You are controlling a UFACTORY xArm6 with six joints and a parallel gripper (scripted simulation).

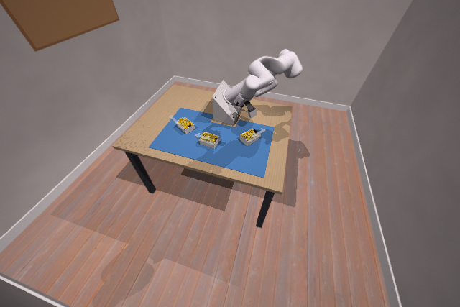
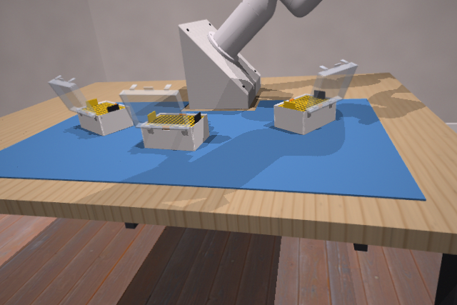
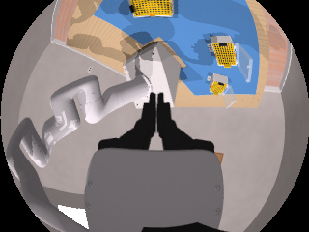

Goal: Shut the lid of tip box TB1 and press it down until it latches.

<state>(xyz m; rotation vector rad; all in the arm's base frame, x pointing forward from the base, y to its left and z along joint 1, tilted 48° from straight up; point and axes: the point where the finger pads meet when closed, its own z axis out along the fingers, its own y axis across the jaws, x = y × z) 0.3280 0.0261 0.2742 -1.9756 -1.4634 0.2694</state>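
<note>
Now: the TB1 label tape strip 30 mm behind my hand, 420 mm to the right of it and 350 mm below it.
</note>
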